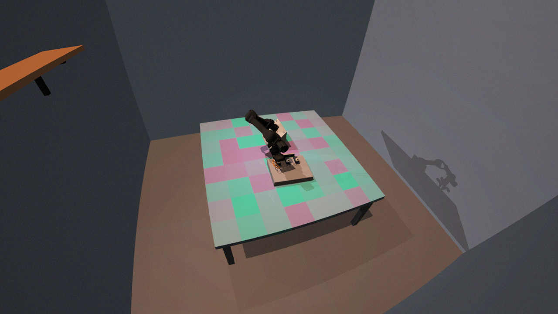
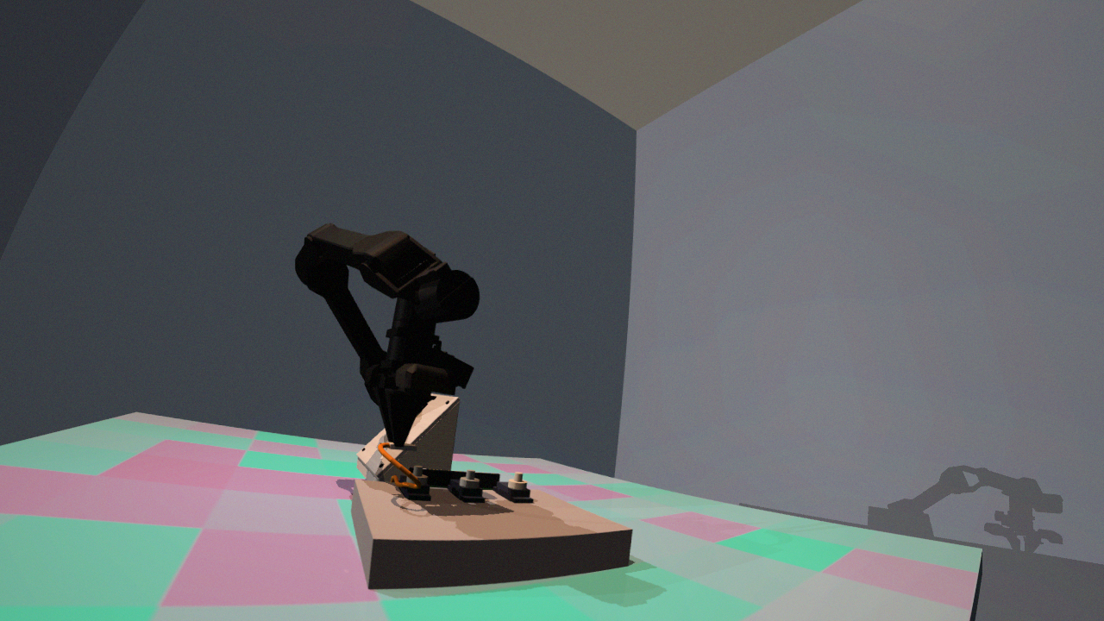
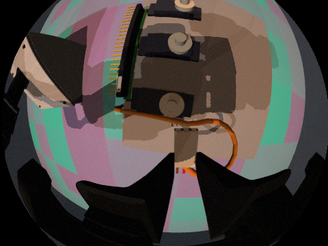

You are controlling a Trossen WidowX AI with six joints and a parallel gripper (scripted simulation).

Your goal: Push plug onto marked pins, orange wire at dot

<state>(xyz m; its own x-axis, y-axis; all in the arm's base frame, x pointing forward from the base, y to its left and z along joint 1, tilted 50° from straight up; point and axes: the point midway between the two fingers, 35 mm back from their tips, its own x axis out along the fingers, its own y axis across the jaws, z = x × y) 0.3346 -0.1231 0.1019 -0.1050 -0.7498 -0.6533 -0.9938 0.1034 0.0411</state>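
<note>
Right now the white band is 7 cm to the left of my gripper tip, 7 cm behind it and 4 cm below it. Also, from my gripper tip: black pin strip 13 cm to the left, 6 cm behind, 5 cm below.
</note>
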